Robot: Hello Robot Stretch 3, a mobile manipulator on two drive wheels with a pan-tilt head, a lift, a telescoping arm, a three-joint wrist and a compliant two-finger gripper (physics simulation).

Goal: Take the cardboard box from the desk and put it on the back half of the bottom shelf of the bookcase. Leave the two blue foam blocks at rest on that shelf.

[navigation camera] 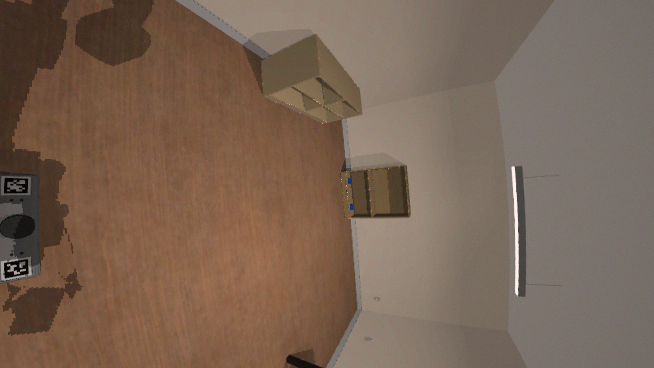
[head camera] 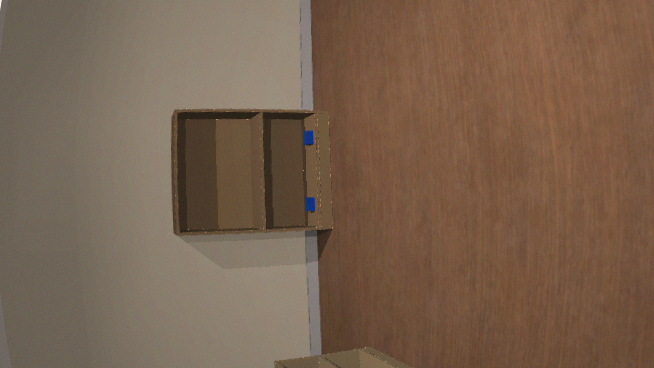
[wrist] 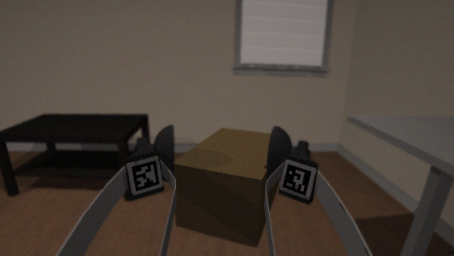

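Pixels of known places: gripper, fingertip midpoint: (wrist: pixel 224 145); robot's base, origin of the base link: (navigation camera: pixel 18 224).
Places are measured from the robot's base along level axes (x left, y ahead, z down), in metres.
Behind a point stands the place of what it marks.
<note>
In the wrist view my gripper (wrist: pixel 224 145) {z -0.855, x -0.421, y -0.023 m} is shut on the cardboard box (wrist: pixel 220 187) {z -0.843, x -0.379, y -0.021 m}, one finger pad at each side; the box is held up off the floor, turned a little. The bookcase (head camera: pixel 261 172) {z -0.481, x 0.045, y 3.107 m} (navigation camera: pixel 370 192) {z -0.484, x 0.050, y 3.117 m} stands against the wall, with one upper and one lower compartment, both open at the front. The two blue foam blocks rest on its bottom shelf, apart from each other: one block (head camera: pixel 309 138) {z -0.128, x -0.177, y 3.167 m} (navigation camera: pixel 352 207) {z -0.142, x -0.187, y 3.174 m} toward one side, the other block (head camera: pixel 310 204) {z -0.132, x 0.265, y 3.147 m} (navigation camera: pixel 349 181) {z -0.127, x 0.259, y 3.148 m} toward the other side. The gripper does not show in the head view.
A cubby shelf (navigation camera: pixel 290 72) {z -0.332, x 1.122, y 1.292 m} stands by the wall beside the bookcase; its edge shows in the head view. A black low table (wrist: pixel 75 127) {z -0.451, x -1.722, y 0.979 m} stands left in the wrist view, a grey desk (wrist: pixel 415 135) {z -0.721, x -0.871, y -0.592 m} at the right. Part of my base (navigation camera: pixel 20 227) {z -0.176, x -0.002, y 0.009 m} shows in the navigation view.
</note>
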